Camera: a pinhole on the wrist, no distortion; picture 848 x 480 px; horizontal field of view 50.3 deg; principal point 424.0 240.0 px. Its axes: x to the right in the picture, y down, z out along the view. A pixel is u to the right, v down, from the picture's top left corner.
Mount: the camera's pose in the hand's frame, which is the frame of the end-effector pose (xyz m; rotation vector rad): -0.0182 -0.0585 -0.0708 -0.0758 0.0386 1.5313
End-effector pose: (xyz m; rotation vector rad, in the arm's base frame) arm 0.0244 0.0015 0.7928 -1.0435 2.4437 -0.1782
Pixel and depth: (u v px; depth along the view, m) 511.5 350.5 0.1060
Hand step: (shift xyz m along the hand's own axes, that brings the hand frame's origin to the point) -0.0331 -0.0400 0.0338
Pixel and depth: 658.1 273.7 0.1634
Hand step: -0.0263 -0.0040 0.0889
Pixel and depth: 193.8 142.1 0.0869
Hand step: -0.0116 -0.0745 0.0177
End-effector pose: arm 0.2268 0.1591 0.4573 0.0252 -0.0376 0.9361
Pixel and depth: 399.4 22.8 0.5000
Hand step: 0.0902 -0.0398 0.4317
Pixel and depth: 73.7 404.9 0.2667
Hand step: -0.0769 -0.1401 0.2014
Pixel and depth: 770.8 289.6 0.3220
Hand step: -0.0382 0.0891 0.2408
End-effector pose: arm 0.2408 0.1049 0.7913 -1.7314 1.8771 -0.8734
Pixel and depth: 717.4 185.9 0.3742
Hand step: 0.0006 0.0893 0.2940
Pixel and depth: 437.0 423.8 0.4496
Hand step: -0.1194 -0.0155 0.3747
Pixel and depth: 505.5 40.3 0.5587
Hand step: 0.0947 0.0282 0.4857
